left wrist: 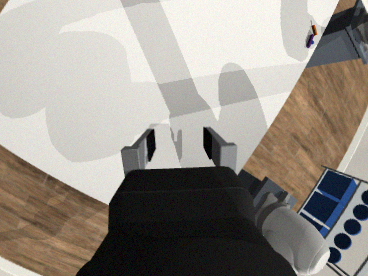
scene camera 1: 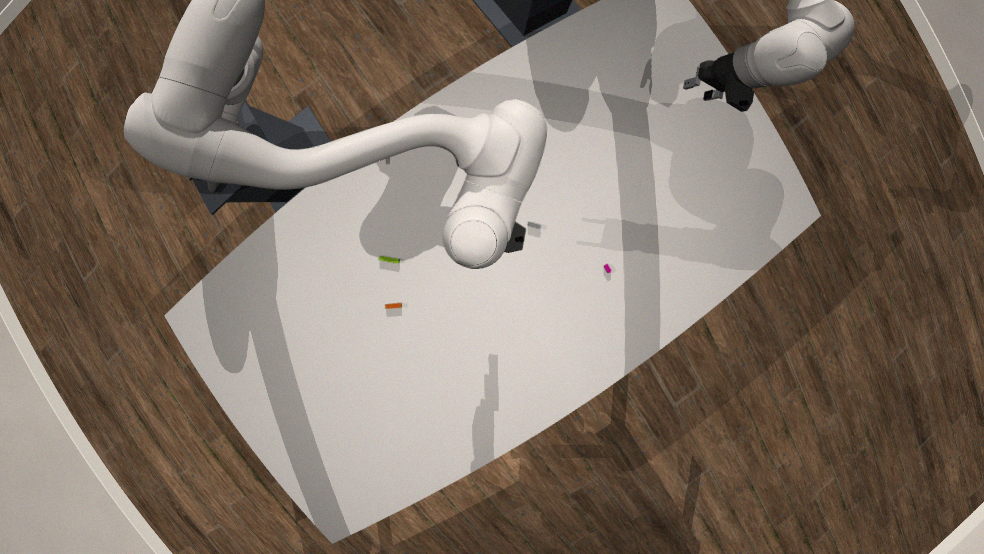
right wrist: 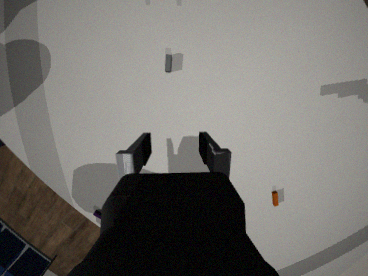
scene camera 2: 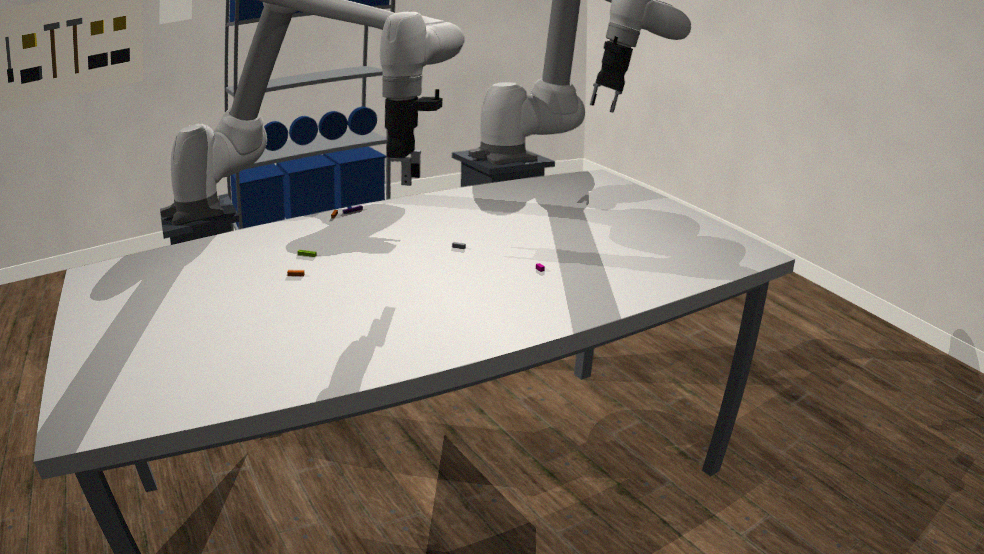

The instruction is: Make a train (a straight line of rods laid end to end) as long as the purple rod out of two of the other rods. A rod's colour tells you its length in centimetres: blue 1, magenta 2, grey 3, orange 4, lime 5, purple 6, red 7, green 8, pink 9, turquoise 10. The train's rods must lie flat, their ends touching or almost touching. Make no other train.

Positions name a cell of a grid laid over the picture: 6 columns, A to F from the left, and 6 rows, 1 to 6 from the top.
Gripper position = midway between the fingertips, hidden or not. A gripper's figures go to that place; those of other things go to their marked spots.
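My right gripper (scene camera 2: C2) is 1.57 m from the lens, while my left gripper (scene camera 2: D2) is 1.84 m from the lens. That means my right gripper is nearer to the lens than my left gripper.
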